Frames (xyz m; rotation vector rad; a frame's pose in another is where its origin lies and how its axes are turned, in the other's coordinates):
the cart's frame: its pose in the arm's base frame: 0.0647 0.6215 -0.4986 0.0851 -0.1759 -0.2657
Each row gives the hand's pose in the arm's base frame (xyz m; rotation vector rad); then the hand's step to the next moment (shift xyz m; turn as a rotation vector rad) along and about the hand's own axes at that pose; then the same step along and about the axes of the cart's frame.
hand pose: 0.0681 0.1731 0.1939 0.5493 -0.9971 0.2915
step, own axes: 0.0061 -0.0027 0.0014 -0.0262 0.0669 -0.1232
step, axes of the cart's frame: 0.0049 -0.0016 0.0044 -0.0020 0.1250 -0.0686
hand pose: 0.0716 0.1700 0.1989 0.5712 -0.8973 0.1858
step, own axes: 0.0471 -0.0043 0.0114 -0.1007 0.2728 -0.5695
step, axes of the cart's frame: 0.0321 -0.0029 0.0365 0.0251 0.5538 -0.3186
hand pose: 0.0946 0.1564 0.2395 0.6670 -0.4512 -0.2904
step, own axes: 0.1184 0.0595 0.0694 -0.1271 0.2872 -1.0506
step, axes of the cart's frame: 0.1018 -0.0052 0.1094 0.1009 0.8368 -0.7014
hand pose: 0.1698 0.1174 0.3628 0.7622 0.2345 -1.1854
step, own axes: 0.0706 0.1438 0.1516 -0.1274 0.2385 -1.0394
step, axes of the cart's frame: 0.1723 -0.0766 0.1144 0.0591 0.8094 -0.7035
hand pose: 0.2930 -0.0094 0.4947 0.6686 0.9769 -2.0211
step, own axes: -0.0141 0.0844 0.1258 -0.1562 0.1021 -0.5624
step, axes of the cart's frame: 0.1017 -0.1048 0.0427 0.0565 0.4979 -0.3163
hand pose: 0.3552 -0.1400 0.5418 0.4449 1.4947 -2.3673
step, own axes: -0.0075 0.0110 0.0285 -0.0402 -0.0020 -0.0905
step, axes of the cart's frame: 0.0171 -0.0258 0.0059 0.0158 0.0925 -0.0317
